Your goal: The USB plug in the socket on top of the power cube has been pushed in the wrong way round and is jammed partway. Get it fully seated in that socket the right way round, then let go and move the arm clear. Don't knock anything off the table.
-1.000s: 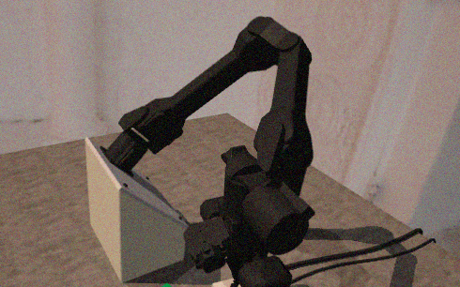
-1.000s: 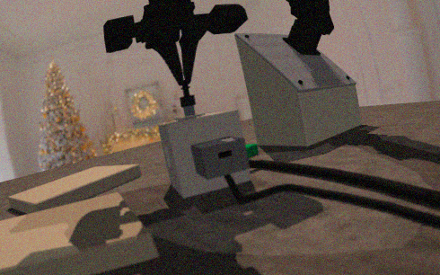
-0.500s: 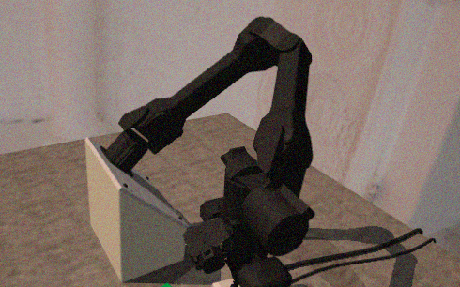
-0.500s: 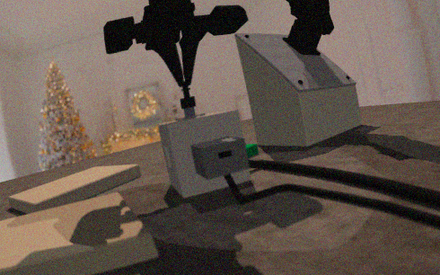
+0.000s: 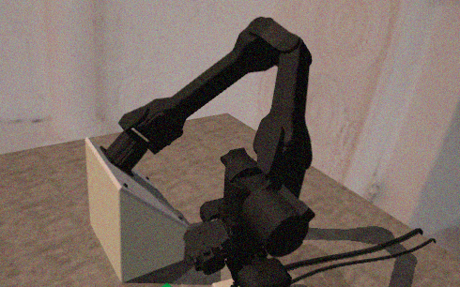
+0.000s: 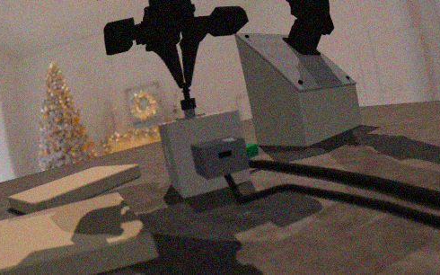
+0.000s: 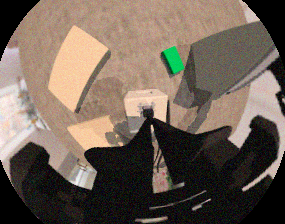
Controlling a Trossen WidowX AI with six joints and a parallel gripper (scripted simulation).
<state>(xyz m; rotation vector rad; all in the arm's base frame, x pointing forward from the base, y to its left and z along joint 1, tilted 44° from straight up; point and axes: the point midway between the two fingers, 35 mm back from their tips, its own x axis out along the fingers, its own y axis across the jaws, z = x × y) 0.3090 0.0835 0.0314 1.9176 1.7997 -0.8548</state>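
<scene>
The black USB plug is 2 cm below my gripper tip. From my gripper tip the other things lie so: green block (11 cm below, 10 cm behind, 8 cm to the right).
</scene>
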